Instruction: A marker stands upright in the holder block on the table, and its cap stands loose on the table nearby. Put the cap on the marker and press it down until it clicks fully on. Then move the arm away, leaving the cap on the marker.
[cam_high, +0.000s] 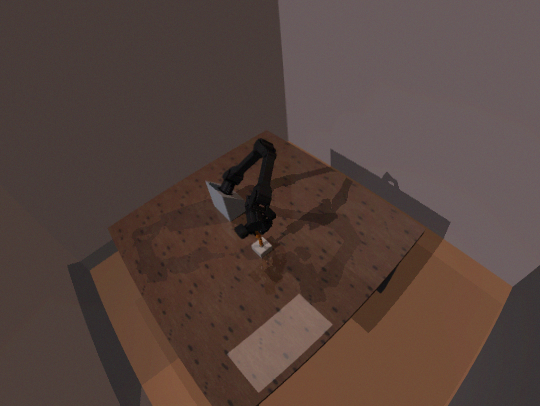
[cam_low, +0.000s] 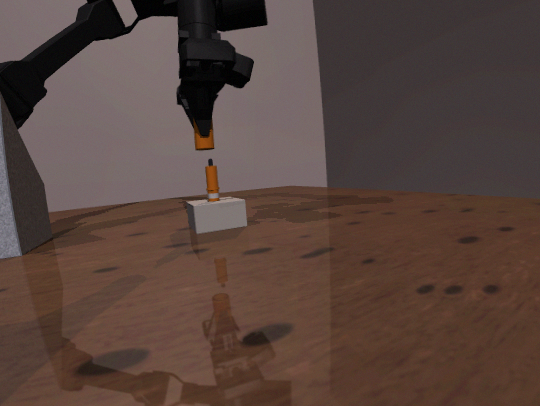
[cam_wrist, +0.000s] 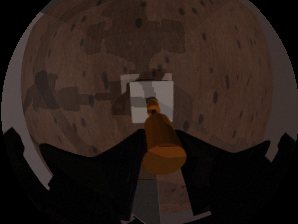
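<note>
The white holder block is 11 cm below my gripper tip and 1 cm ahead of it. From my gripper tip the other things lie so: orange cap (1 cm above).
</note>
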